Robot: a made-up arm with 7 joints. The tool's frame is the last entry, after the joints. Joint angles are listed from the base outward.
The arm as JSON. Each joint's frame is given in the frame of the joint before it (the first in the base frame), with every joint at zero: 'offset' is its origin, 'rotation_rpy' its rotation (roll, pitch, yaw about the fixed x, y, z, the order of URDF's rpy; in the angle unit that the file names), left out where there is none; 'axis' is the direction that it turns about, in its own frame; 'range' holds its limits. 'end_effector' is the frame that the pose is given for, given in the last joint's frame.
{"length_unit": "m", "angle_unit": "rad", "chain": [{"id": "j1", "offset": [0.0, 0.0, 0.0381], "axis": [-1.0, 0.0, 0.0], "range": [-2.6, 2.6]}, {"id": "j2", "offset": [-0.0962, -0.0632, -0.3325], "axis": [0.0, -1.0, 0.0], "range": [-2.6, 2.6]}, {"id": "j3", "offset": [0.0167, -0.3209, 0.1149], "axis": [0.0, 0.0, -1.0], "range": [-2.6, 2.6]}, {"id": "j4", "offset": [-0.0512, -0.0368, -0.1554], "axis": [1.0, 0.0, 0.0], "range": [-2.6, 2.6]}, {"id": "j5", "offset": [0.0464, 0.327, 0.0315], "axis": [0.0, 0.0, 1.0], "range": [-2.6, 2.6]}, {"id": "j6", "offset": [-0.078, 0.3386, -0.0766], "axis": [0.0, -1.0, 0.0], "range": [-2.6, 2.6]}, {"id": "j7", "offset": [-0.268, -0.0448, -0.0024], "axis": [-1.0, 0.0, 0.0], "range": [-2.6, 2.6]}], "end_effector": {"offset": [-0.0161, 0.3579, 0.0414]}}
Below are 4 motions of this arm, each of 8 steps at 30 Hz.
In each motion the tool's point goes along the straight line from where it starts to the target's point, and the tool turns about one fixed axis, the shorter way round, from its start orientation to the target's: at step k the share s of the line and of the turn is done. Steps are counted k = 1, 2, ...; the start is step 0. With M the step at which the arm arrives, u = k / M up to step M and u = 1 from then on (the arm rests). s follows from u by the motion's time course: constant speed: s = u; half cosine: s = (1 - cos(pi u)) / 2; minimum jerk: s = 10 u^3 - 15 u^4 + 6 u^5.
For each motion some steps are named. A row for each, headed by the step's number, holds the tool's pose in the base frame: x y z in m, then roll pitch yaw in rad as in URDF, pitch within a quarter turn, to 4 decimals.
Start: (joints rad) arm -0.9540 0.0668 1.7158 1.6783 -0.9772 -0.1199 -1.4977
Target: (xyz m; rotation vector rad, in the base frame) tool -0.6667 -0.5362 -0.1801 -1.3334 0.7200 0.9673
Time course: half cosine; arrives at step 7
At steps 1, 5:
1: -0.5879 -0.4608 -0.0913 -0.3952 1.2027 1.0102
5: -0.6511 -0.5213 -0.1625 -1.1573 1.1169 0.4345

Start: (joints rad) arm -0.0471 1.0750 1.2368 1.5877 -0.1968 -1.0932 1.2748
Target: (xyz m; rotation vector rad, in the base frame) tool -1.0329 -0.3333 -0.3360 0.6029 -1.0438 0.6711
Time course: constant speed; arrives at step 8
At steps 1, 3, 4, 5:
1: -0.9303 -0.0605 -0.1303 0.7460 -1.0036 -0.2297
3: -0.9596 -0.1385 -0.1890 0.6657 -1.0609 -0.0447
4: -0.9743 -0.1774 -0.2184 0.6143 -1.0863 0.0584
5: -0.9889 -0.2164 -0.2478 0.5549 -1.1090 0.1693

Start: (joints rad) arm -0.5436 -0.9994 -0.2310 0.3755 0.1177 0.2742 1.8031
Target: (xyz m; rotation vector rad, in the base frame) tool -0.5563 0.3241 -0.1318 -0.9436 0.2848 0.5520
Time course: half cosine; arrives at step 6
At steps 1, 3, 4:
1: -0.5503 0.2295 0.0028 -0.5998 0.4354 0.5870
3: -0.5531 0.2734 -0.0597 -0.7286 0.4630 0.4889
4: -0.5547 0.2987 -0.0957 -0.8049 0.4735 0.4302

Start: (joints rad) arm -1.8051 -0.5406 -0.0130 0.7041 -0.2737 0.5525 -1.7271
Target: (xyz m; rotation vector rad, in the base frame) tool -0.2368 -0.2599 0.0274 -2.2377 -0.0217 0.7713
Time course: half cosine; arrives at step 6
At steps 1, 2, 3, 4, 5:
1: -0.2236 -0.2700 -0.0168 -2.1878 0.4639 0.3614
2: -0.2262 -0.2680 -0.0082 -2.1983 0.4809 0.3478
3: -0.2297 -0.2653 0.0037 -2.2132 0.5039 0.3287
4: -0.2333 -0.2626 0.0155 -2.2288 0.5266 0.3090
5: -0.2359 -0.2606 0.0242 -2.2407 0.5430 0.2941

